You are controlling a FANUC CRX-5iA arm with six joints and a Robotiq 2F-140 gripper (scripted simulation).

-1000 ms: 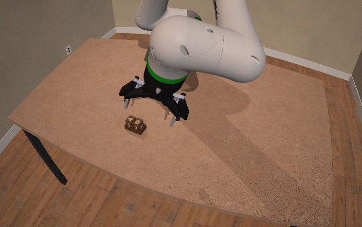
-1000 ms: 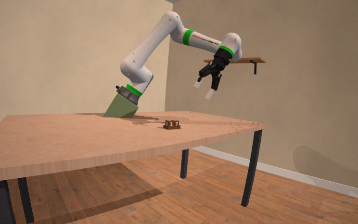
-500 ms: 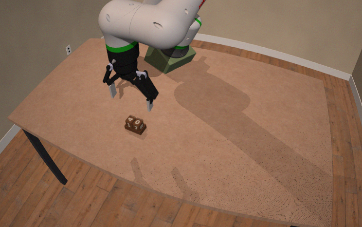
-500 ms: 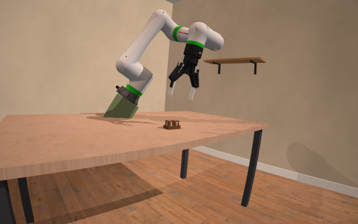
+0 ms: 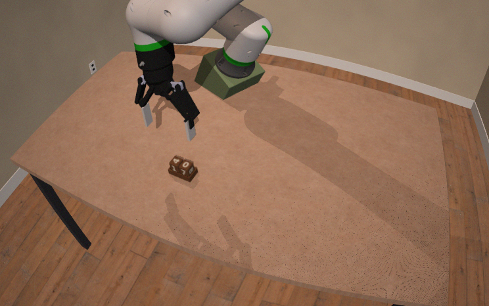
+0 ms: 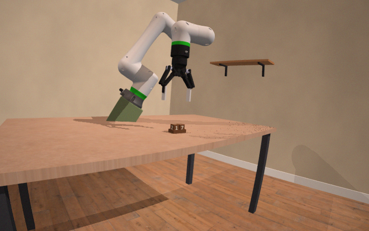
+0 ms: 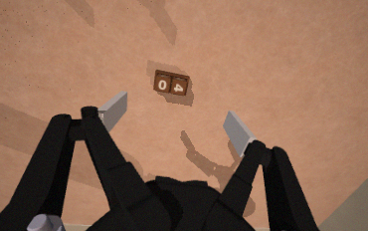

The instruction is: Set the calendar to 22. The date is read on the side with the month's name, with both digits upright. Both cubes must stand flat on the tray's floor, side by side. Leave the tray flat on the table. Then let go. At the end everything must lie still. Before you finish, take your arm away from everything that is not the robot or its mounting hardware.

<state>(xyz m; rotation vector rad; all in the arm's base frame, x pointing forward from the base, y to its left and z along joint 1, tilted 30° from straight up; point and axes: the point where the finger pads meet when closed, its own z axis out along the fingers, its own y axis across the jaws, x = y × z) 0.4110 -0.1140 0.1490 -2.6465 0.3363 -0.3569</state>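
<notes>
Now: the digit cube 1 cm ahead of my hand, 3 cm to the left of it and 14 cm below it. From my hand the other things lie so: tray (2 cm to the left, 16 cm below).
</notes>
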